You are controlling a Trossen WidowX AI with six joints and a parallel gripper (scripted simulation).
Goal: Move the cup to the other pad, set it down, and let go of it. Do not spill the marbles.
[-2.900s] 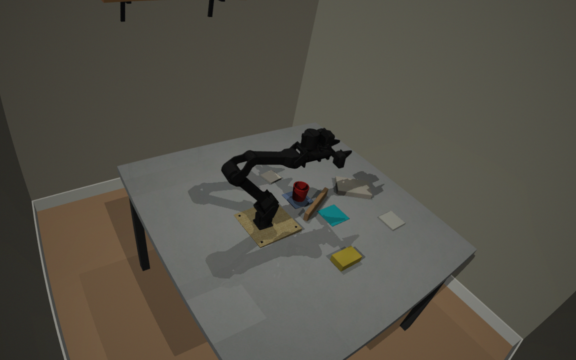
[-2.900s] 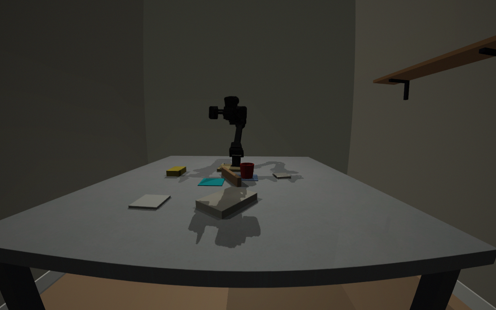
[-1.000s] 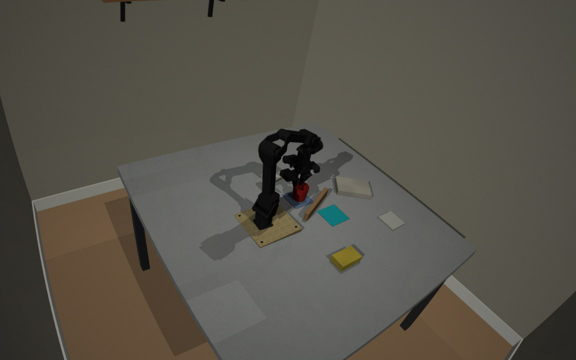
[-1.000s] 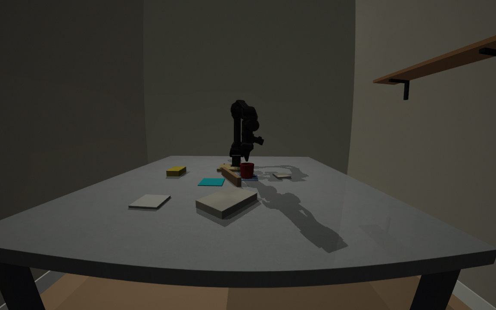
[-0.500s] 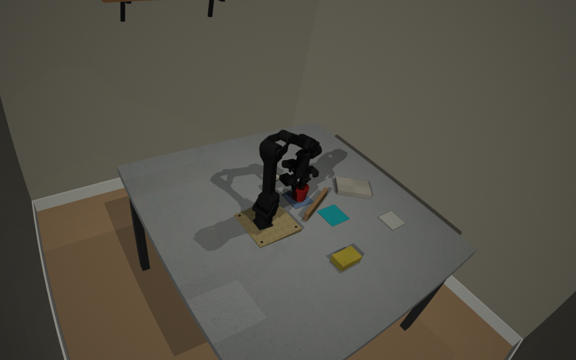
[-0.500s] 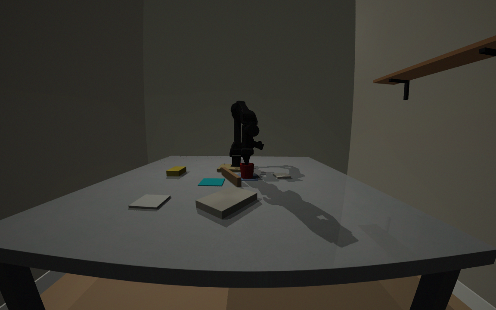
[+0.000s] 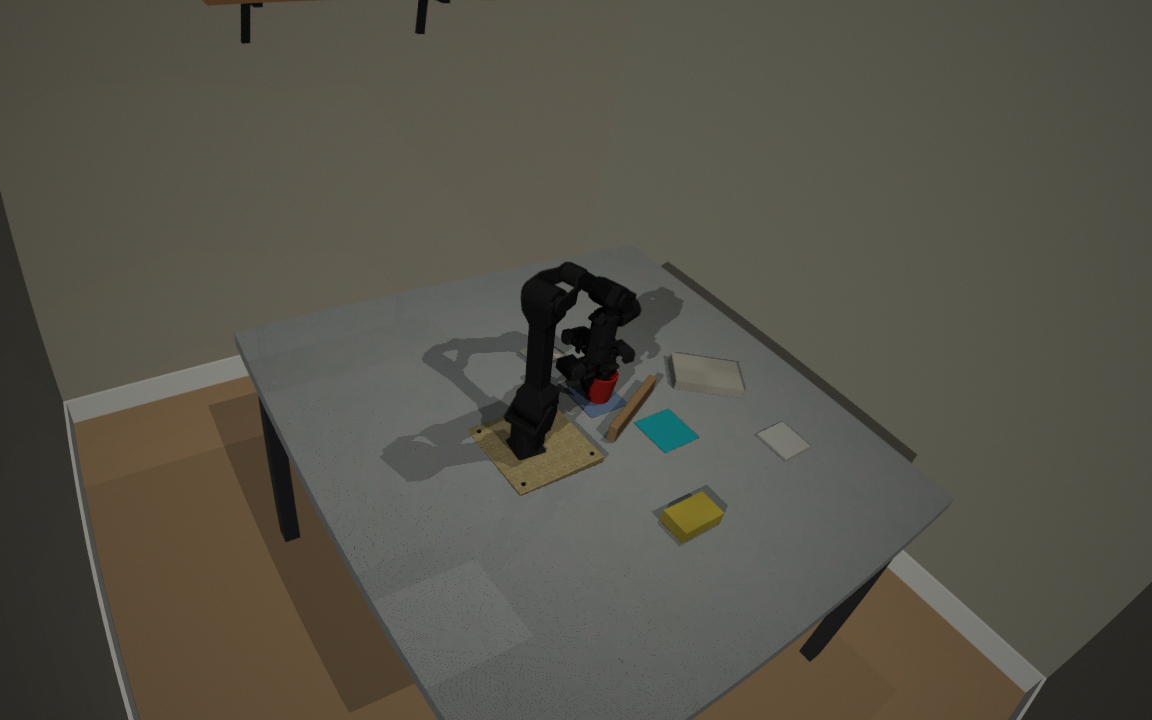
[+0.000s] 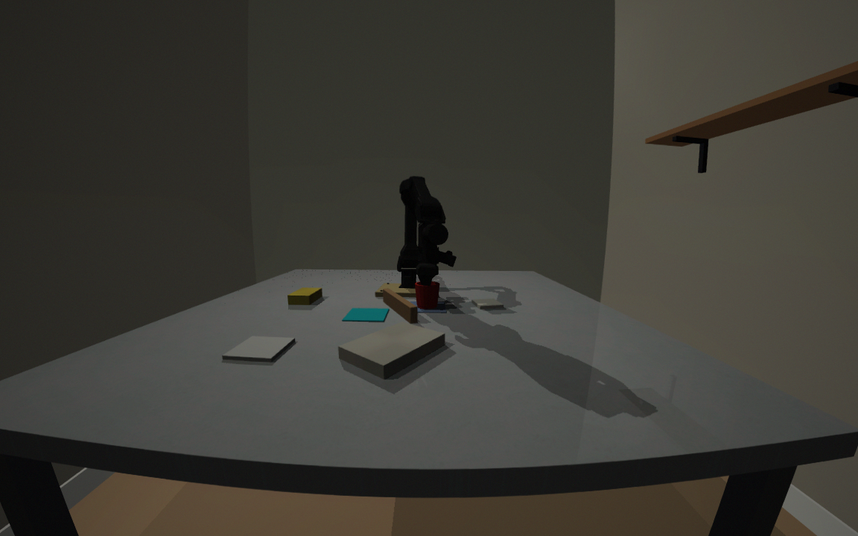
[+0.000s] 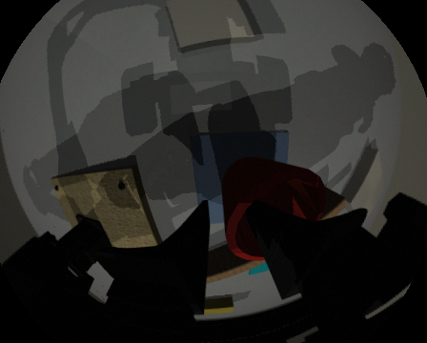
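Now: gripper tip 3 cm short of the red cup. From my gripper tip the other things lie so: teal pad: 13 cm ahead, 15 cm to the right, 5 cm below; then wooden bar: 8 cm ahead, 7 cm to the right, 3 cm below; then blue pad: 3 cm ahead, 5 cm below.
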